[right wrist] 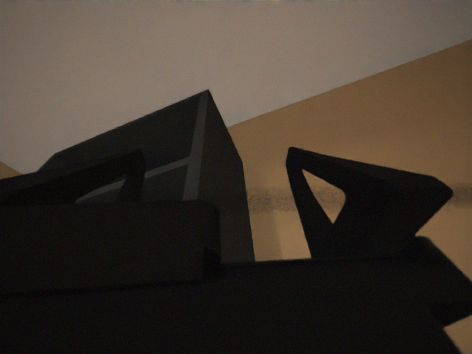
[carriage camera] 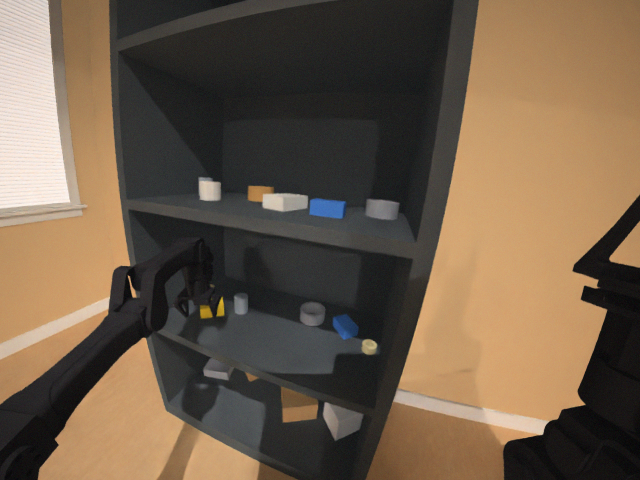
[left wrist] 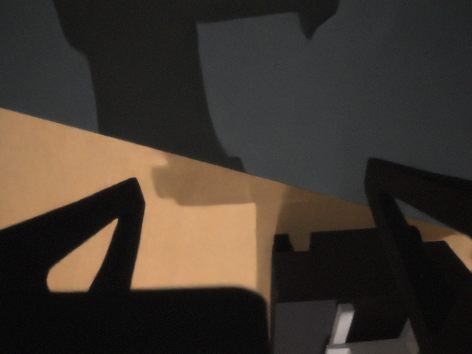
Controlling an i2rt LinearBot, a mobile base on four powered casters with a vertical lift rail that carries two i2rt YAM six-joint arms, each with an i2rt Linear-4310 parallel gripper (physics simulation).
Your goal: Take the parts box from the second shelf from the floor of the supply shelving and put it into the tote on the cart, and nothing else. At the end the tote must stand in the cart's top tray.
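The supply shelving stands ahead. On its second shelf from the floor lie a yellow box at the left and a blue box at the right; I cannot tell for sure which is the parts box. My left gripper is open and empty, pointing down in front of the yellow box and partly covering it in the carriage view. My right gripper is open and empty, away from the shelving's contents; part of it shows at the right edge of the carriage view. The tote and cart do not show.
The second shelf also holds a grey cylinder, a grey ring and a small yellow roll. Boxes stand on the bottom shelf, below the shelf edge. White, orange, blue and grey items stand one shelf higher.
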